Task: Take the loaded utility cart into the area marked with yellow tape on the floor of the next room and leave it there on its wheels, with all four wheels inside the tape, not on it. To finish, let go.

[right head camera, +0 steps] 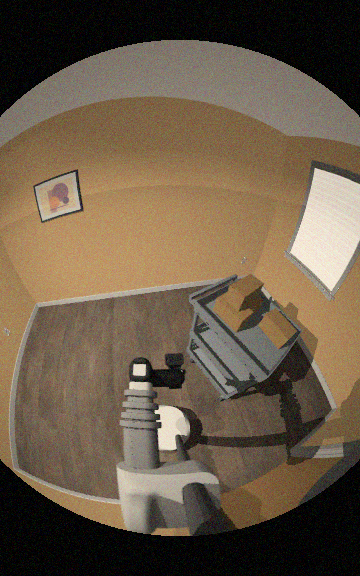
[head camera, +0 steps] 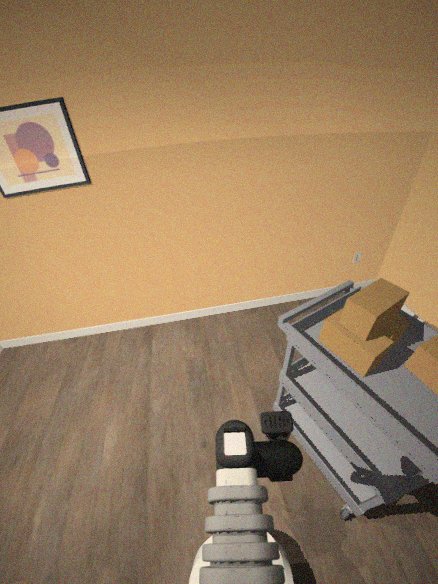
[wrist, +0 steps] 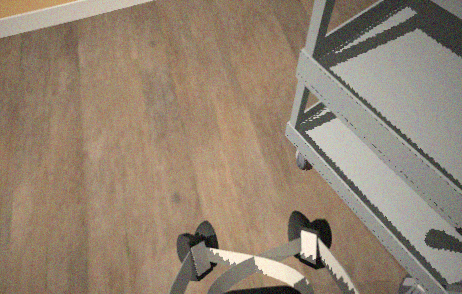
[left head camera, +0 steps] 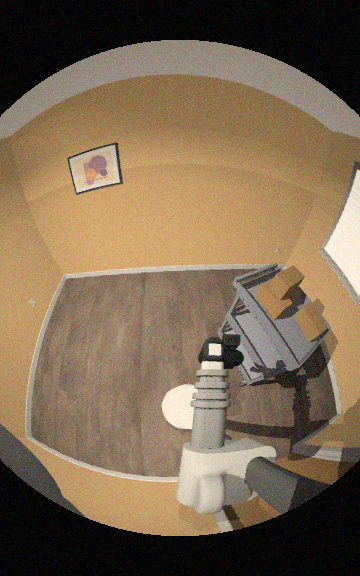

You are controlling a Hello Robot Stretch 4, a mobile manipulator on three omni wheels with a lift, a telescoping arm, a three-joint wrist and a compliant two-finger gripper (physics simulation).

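Frame: origin at the robot's base, x right, y up, z back, level; metres.
Where they show: gripper, between the fingertips: (wrist: 252, 234); robot's base, origin of its link: (right head camera: 164, 426) (left head camera: 186, 405).
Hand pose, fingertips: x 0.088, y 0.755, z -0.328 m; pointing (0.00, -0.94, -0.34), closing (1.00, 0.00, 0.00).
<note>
Each offset is from my fingertips to the top centre of the thing. "spot": to the spot under its first point.
The grey utility cart (head camera: 400, 395) (left head camera: 287, 331) (right head camera: 255, 342) (wrist: 312, 72) stands upright, angled, at the right of the views near the room corner. On its top tray one cardboard box {dx +0.438, dy +0.247, dz -0.364 m} (head camera: 375, 305) (left head camera: 290, 281) (right head camera: 246, 290) sits on a second box {dx +0.375, dy +0.128, dz -0.317 m} (head camera: 347, 345) (left head camera: 271, 300) (right head camera: 231, 313); a third box {dx +0.644, dy +0.128, dz -0.152 m} (head camera: 429, 360) (left head camera: 311, 322) (right head camera: 280, 328) sits apart. One caster {spot: dx +0.203, dy -0.698, dz -0.321 m} (wrist: 302, 160) shows under the bottom shelf. My gripper (wrist: 252, 234) is open and empty, pointing down beside the cart's long side, not touching it. Its fingers are hidden in the head views. The yellow tape does not show.
Orange walls with white baseboard (head camera: 200, 314) close in behind the cart and on the left. A framed picture (head camera: 35, 150) (left head camera: 95, 168) (right head camera: 58, 196) hangs on the far wall. A window {spot: dx +1.623, dy +0.578, dz -0.834 m} (right head camera: 325, 230) is on the right wall. My arm's shadow falls right of the base.
</note>
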